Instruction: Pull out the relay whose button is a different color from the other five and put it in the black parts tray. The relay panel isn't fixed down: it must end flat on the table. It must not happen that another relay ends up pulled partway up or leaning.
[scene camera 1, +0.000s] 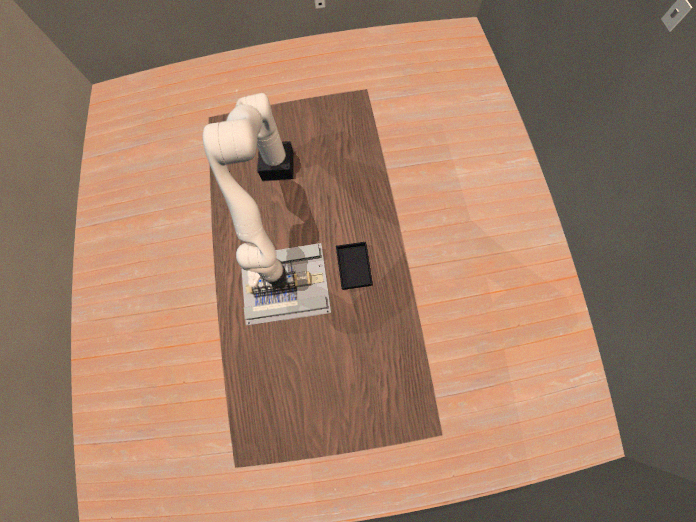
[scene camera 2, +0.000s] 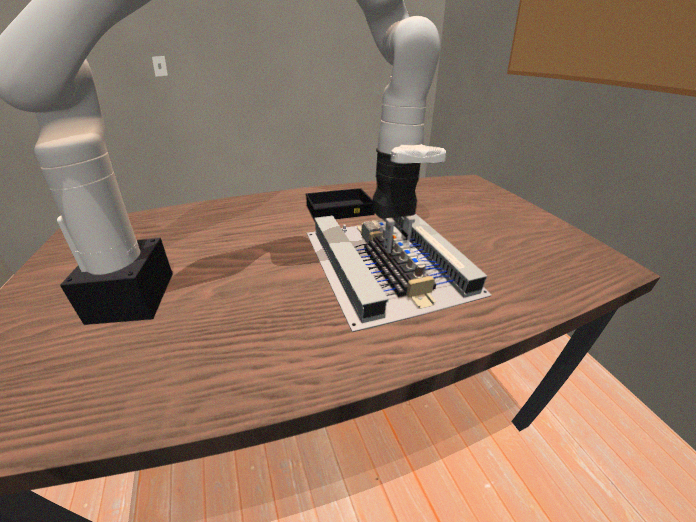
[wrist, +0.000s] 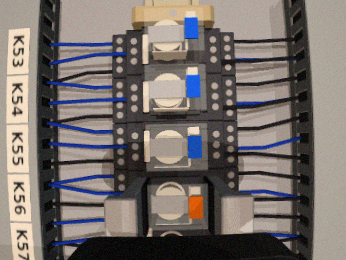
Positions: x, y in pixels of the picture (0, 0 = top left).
Scene:
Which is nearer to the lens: the relay panel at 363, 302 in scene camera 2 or the black parts tray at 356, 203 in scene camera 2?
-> The relay panel.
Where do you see a relay panel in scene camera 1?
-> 307, 261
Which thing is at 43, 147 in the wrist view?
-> A relay panel.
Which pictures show the black parts tray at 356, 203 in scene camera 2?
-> Scene camera 1 and scene camera 2 only.

